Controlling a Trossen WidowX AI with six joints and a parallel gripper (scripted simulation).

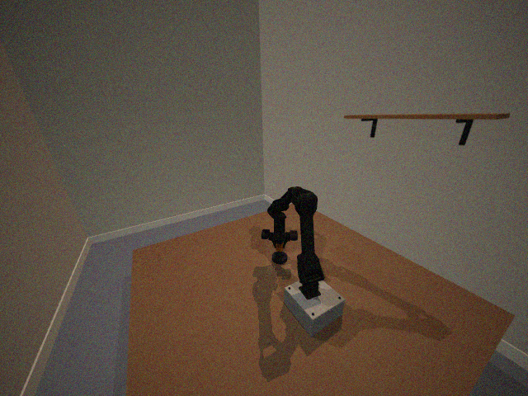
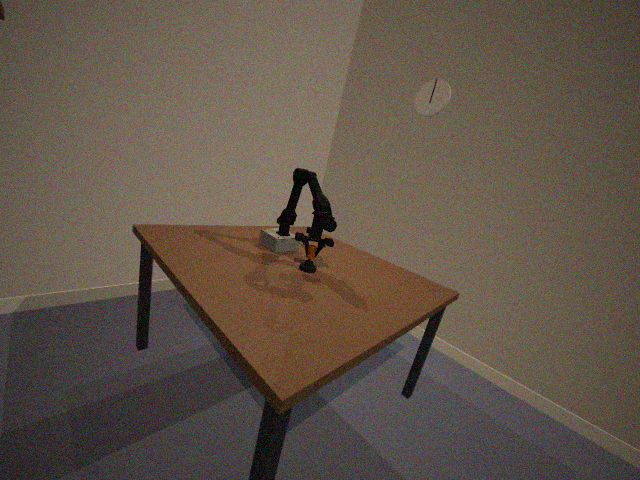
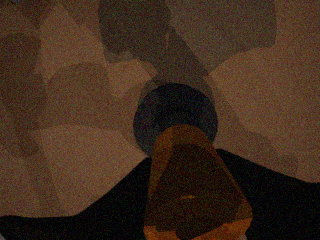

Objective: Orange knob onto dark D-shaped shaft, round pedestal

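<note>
My gripper tip is 20 mm below the orange knob. Also, from my gripper tip: round pedestal (40 mm below).
</note>
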